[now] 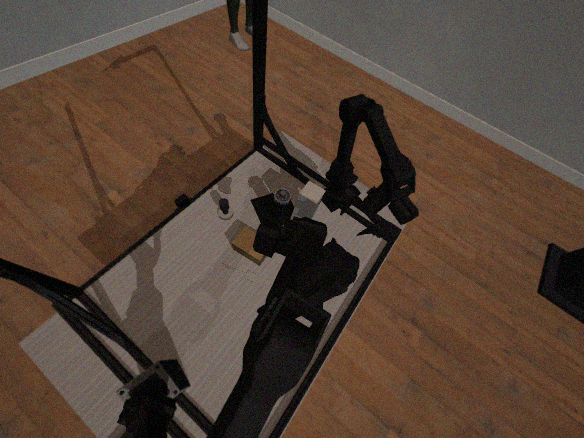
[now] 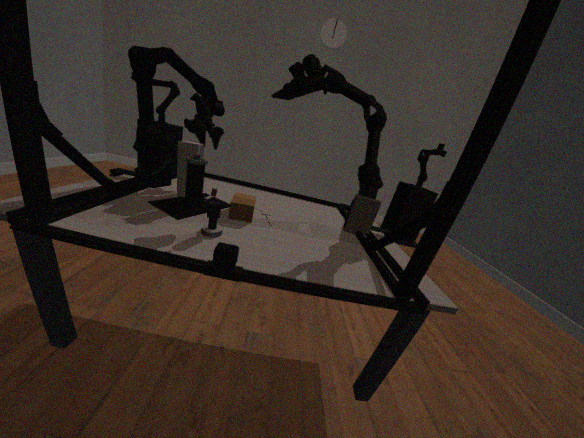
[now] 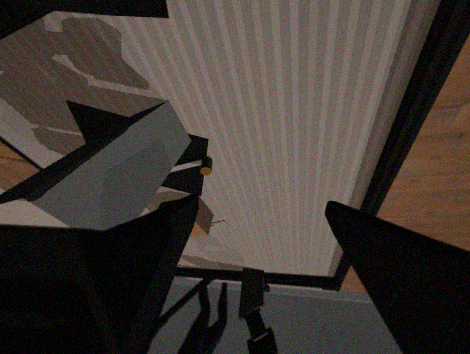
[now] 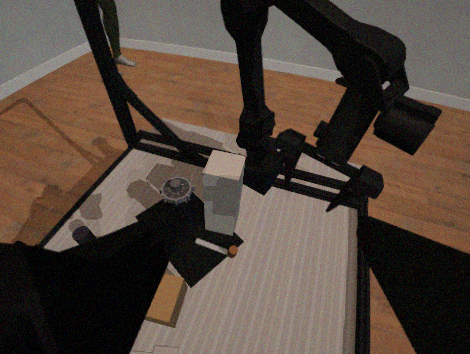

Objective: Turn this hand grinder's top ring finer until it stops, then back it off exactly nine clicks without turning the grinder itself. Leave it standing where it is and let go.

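Pixels of known places: left gripper, fingertip midpoint: (image 1: 348, 225) (image 2: 210, 148) (image 3: 261, 203) (image 4: 305, 198); right gripper, fingertip midpoint: (image 2: 274, 95) (image 4: 268, 221); left arm's base at its link origin: (image 1: 338, 190) (image 2: 153, 166) (image 4: 261, 160); right arm's base at its link origin: (image 1: 149, 392) (image 2: 366, 201) (image 3: 251, 313).
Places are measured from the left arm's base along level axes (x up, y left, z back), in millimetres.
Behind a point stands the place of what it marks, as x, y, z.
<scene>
The hand grinder (image 1: 282, 196) {98, -45, -264} (image 2: 195, 178) {31, -73, -276} stands upright at the far edge of a black mat (image 2: 177, 206) {-70, -111, -243} (image 4: 198, 261) {-70, 29, -303}. Its toothed grey top ring (image 4: 177, 189) {96, -43, -262} faces up, and its dark body is hard to make out. A loose crank with a wooden knob (image 4: 232, 251) {-39, 84, -249} (image 3: 206, 168) {-38, 86, -237} lies on the mat. My right gripper (image 2: 281, 94) {364, 191, -378} (image 1: 274, 215) (image 4: 268, 221) {364, 191, -378} is open and empty, high above the table near the grinder. My left gripper (image 2: 208, 130) (image 1: 386, 222) (image 3: 261, 203) {103, 169, -136} is open and empty, raised beside the tall grey box, clear of the grinder.
A tall grey box (image 1: 312, 191) {129, 7, -177} (image 2: 187, 152) {97, -24, -191} (image 4: 223, 194) {81, 29, -208} (image 3: 121, 168) {67, 36, -156} stands right next to the grinder. A tan box (image 1: 247, 243) {-13, 3, -436} (image 2: 242, 206) {-20, -44, -447} (image 4: 165, 298) {-13, 47, -409} lies by the mat. A small dark knob on a white disc (image 1: 224, 208) {-1, -160, -438} (image 2: 212, 222) {-36, -185, -437} stands nearer the table edge.
</scene>
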